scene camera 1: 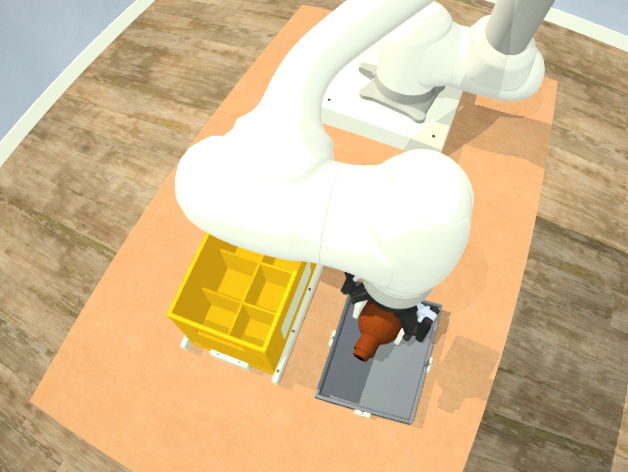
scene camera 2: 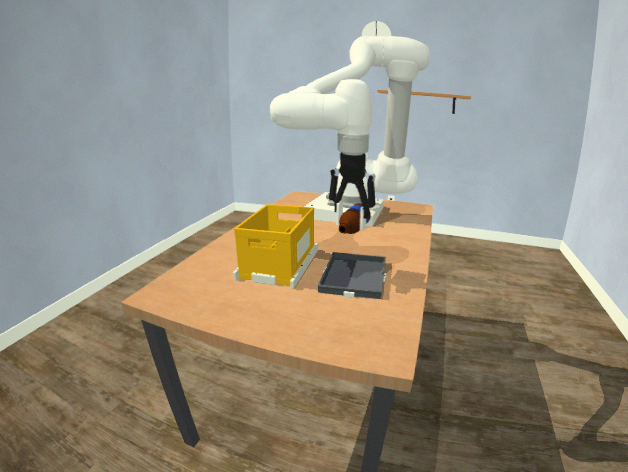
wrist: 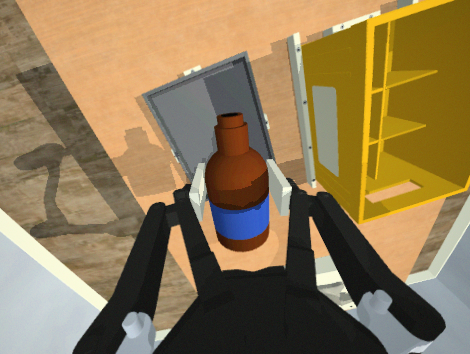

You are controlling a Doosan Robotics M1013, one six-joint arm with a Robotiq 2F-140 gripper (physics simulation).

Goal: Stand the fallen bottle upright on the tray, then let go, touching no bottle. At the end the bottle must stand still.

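Places are measured from the arm's base along level axes (x ahead, y left, z up), in metres.
Where they show: gripper, fingertip midpoint: [scene camera 1: 380,323] [scene camera 2: 350,225] [wrist: 236,172]; arm's base at its link origin: [scene camera 1: 403,90] [scene camera 2: 350,203].
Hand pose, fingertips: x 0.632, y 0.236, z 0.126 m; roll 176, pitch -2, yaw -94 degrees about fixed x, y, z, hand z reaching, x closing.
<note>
Things, the pixels of their top centre, and the offset from my fingertips. "*": a spot on its surface instead.
- brown bottle at its top centre: [wrist: 241,201] [scene camera 1: 385,310] [scene camera 2: 352,209] 0.007 m back, 0.001 m left, 0.051 m up
- grey tray at a spot on its surface: [scene camera 1: 390,388] [wrist: 189,114] * 0.050 m ahead, 0.071 m left, 0.172 m down
- yellow crate at its top centre: [scene camera 1: 244,263] [wrist: 433,128] [scene camera 2: 276,217] 0.022 m ahead, 0.255 m right, 0.002 m down
My gripper [scene camera 1: 379,323] [scene camera 2: 350,217] [wrist: 236,172] is shut on the brown bottle [scene camera 1: 374,332] [scene camera 2: 349,221] [wrist: 237,175], its pale finger pads on either side of the bottle's body. The bottle is held in the air, tilted well away from upright. Its neck points to the front and somewhat down in scene camera 2, and its blue-labelled lower part lies up and back. The grey tray [scene camera 1: 390,388] [scene camera 2: 368,278] [wrist: 182,115] lies on the table below and in front of the bottle, apart from it. The arm hides the bottle's base in scene camera 1.
A yellow crate [scene camera 1: 223,341] [scene camera 2: 263,264] [wrist: 336,65] with compartments stands beside the tray, to its left in both scene views. White holder rails edge the crate, and small white blocks edge the tray. The arm's base plate [scene camera 1: 385,132] is at the back of the table.
</note>
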